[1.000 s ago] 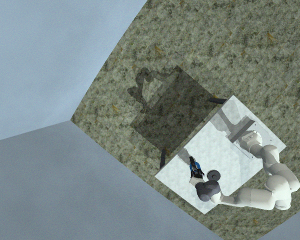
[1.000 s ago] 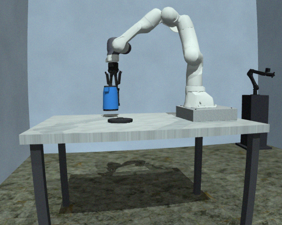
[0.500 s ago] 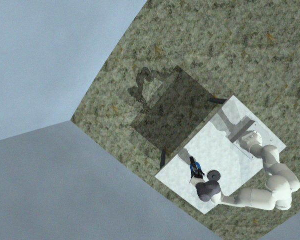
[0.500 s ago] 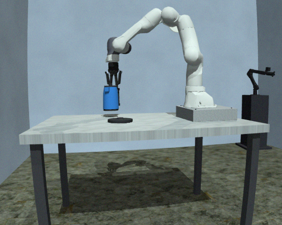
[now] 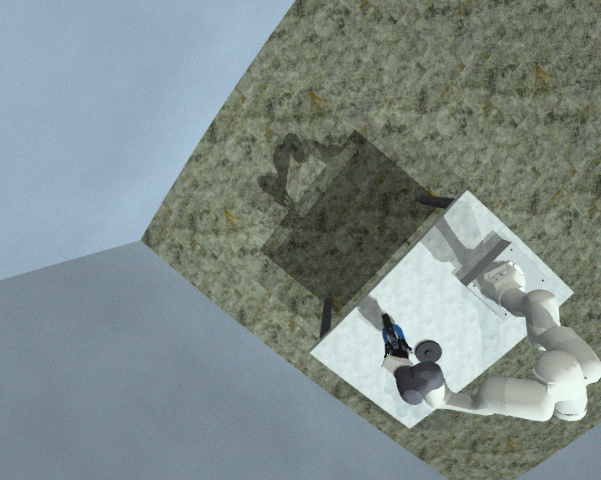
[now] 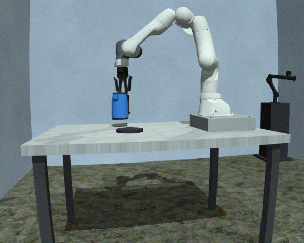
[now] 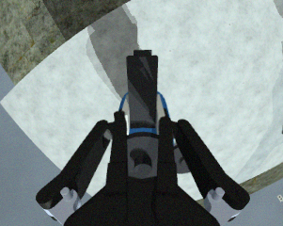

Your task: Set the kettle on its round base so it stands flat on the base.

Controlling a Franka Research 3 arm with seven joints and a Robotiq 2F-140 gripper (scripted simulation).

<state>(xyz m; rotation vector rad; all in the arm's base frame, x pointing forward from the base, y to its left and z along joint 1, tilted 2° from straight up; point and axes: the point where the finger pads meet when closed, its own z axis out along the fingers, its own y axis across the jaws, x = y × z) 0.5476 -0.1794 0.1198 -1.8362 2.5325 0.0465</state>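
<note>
The blue kettle is 1 cm ahead of my hand, 3 cm to the left of it and 5 cm below it. From my hand the other things lie so: black round base: 6 cm behind, 33 cm to the left, 18 cm below.
</note>
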